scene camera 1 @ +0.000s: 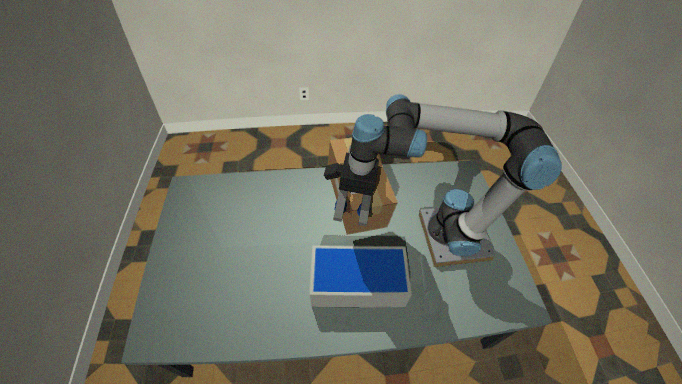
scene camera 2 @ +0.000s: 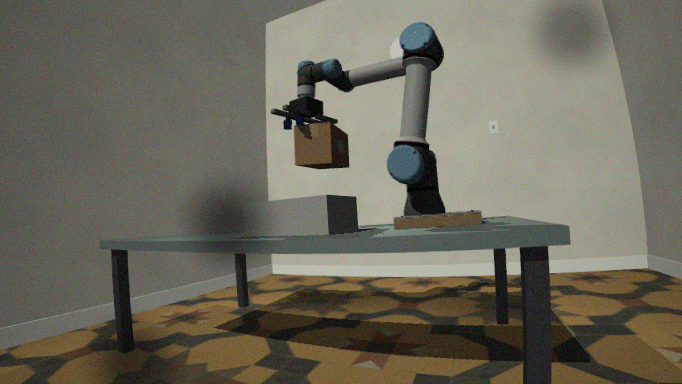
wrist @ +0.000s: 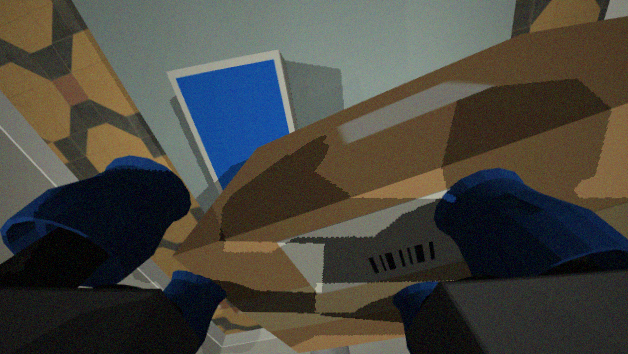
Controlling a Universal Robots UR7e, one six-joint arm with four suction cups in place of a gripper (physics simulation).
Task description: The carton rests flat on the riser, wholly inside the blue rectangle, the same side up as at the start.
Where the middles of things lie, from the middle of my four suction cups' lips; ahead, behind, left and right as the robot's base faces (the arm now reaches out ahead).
Now: the brown carton (scene camera 1: 383, 202) 1 cm behind my suction cup, 10 cm to the right of it and 8 cm below it. Also, from my suction cup: grey riser (scene camera 2: 325, 214) 4 cm behind, 11 cm to the left, 37 cm below.
